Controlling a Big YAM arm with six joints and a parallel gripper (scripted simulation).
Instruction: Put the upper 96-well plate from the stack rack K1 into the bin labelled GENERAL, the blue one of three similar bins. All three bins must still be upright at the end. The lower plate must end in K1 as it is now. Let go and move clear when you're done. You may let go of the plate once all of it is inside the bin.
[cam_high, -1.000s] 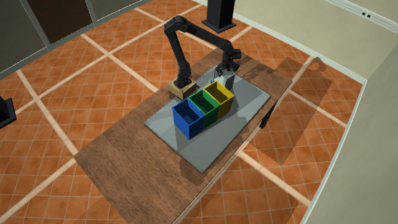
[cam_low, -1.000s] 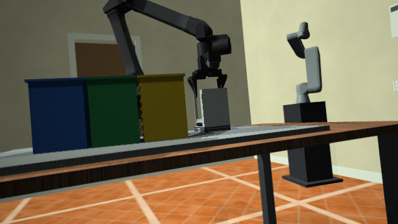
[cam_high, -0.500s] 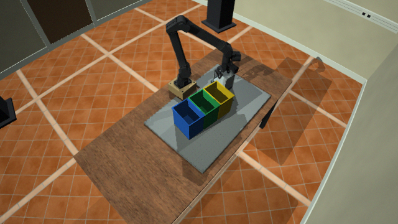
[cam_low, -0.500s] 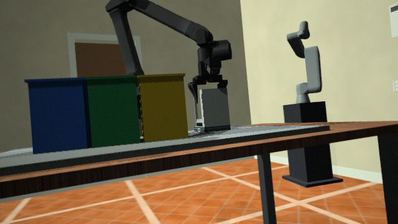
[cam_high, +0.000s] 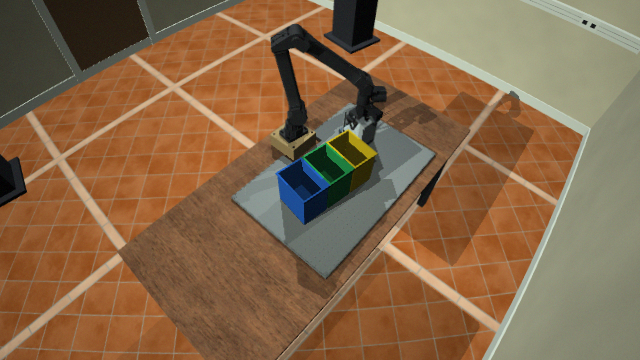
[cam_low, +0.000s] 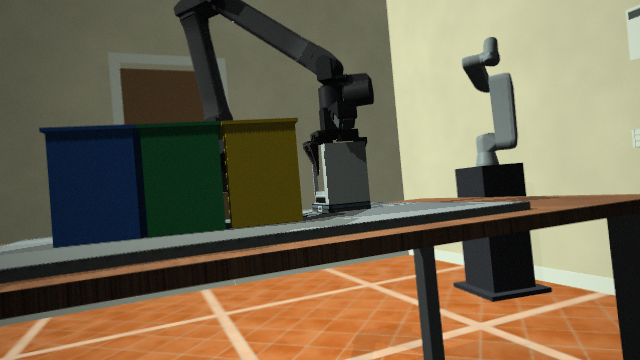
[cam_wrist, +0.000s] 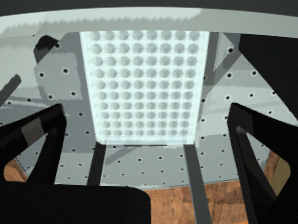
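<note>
Now: the white 96-well plate 60 mm below my hand. Also, from my hand: yellow bin: 140 mm ahead, 200 mm to the right; then blue bin: 140 mm ahead, 460 mm to the right; then green bin: 140 mm ahead, 330 mm to the right.
</note>
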